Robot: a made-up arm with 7 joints.
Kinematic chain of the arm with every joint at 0, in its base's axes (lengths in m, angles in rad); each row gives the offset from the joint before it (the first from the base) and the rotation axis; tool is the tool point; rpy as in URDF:
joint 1: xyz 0 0 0.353 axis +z
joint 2: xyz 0 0 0 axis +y
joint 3: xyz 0 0 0.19 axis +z
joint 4: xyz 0.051 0 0 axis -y
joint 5: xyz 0.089 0 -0.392 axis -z
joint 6: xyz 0 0 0 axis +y
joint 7: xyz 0.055 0 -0.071 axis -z
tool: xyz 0 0 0 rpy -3.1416 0 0
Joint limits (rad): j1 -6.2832..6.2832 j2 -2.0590..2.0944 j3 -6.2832..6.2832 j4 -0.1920..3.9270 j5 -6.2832..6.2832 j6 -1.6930..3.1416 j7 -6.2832..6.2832
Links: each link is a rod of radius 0.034 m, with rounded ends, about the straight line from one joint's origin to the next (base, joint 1, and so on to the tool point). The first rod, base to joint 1, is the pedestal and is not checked.
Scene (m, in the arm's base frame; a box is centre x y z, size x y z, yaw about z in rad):
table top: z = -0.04
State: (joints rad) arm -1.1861 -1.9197 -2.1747 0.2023 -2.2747 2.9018 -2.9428
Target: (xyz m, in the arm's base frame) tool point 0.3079 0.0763 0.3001
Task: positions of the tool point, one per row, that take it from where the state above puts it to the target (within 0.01 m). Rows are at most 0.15 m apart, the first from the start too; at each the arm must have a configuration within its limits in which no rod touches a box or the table.
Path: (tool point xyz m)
1: -0.0098 -0.2279 0.1783
2: 0.0866 -0.2060 0.1605
3: 0.1767 -0.1574 0.1651
4: 0.2488 -0.0876 0.1919
5: 0.2939 -0.0059 0.2383
6: 0.3079 0.0763 0.3001

